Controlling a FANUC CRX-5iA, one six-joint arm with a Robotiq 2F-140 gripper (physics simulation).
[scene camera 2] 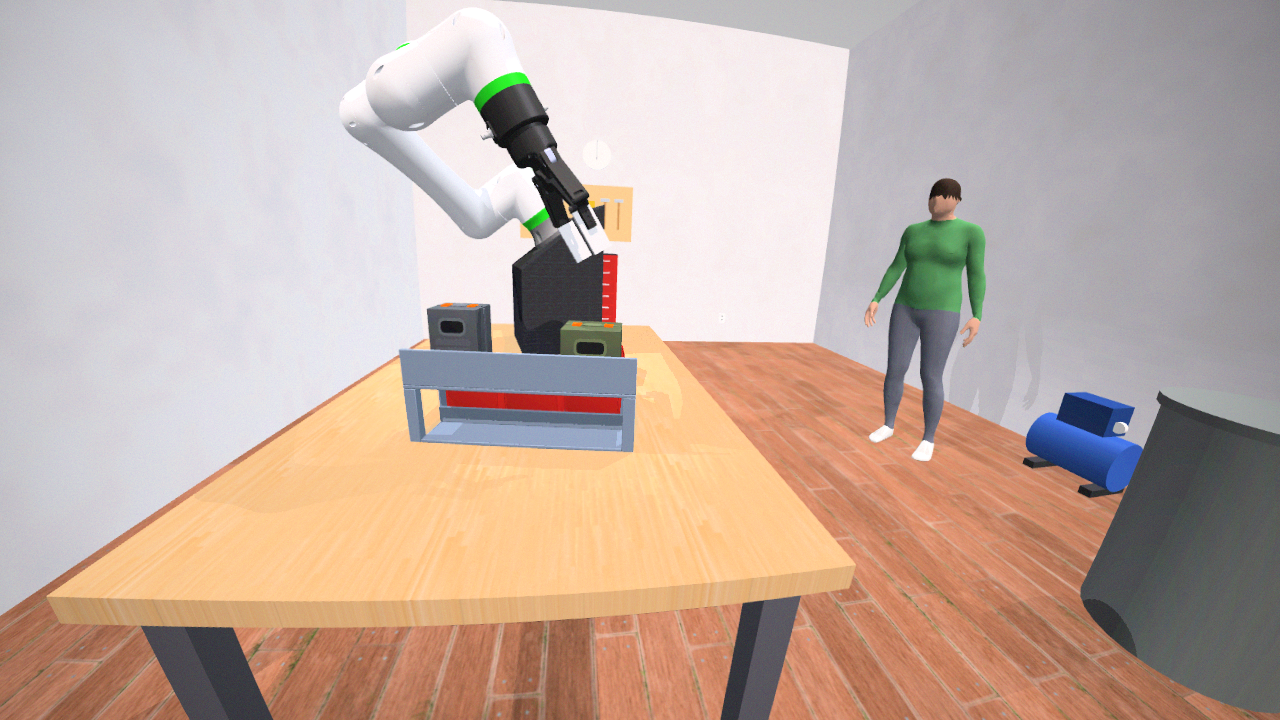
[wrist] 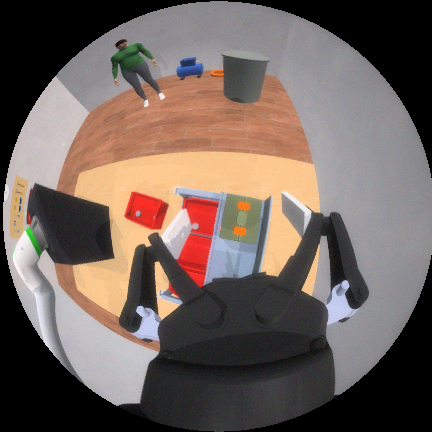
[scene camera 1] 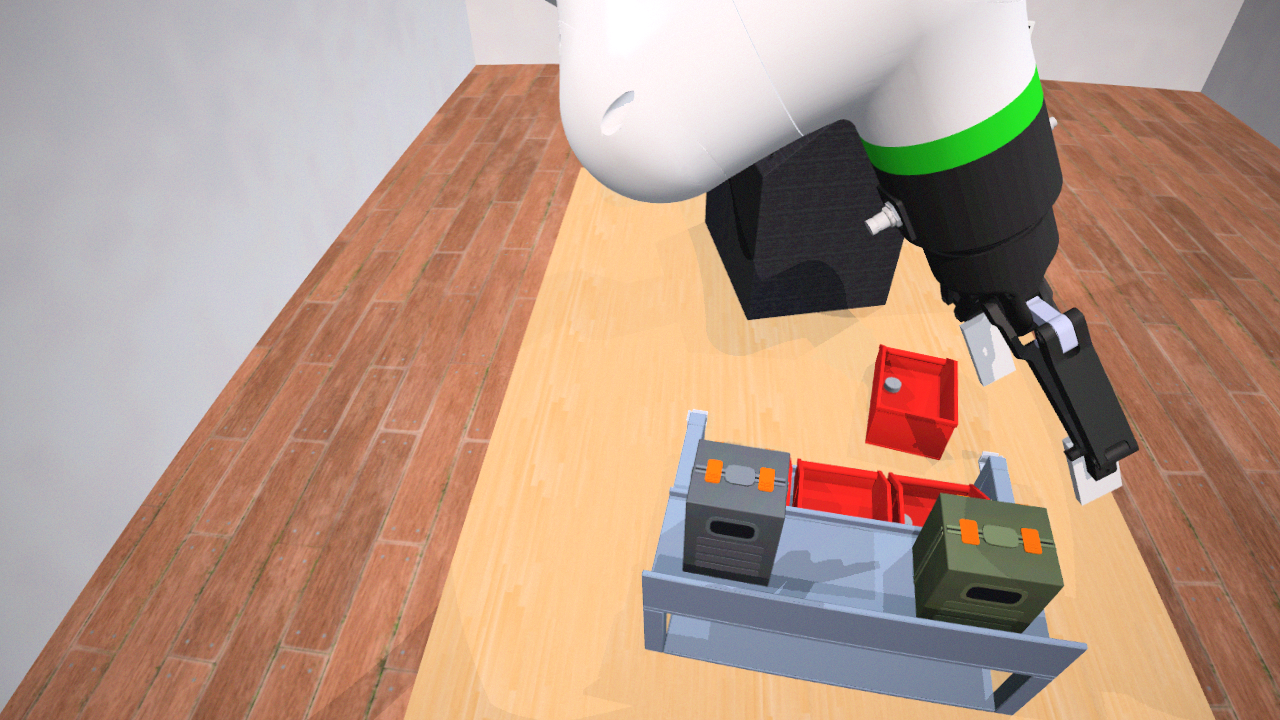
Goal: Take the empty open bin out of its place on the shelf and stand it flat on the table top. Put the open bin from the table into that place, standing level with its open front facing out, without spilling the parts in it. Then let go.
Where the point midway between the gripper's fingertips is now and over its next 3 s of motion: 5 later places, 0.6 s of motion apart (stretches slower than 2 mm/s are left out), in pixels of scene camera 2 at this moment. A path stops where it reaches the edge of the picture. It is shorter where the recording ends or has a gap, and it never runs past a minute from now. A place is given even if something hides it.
My gripper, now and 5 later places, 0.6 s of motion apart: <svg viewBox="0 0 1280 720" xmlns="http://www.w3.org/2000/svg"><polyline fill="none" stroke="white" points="592,255 579,220 567,190 568,190 567,189 567,190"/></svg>
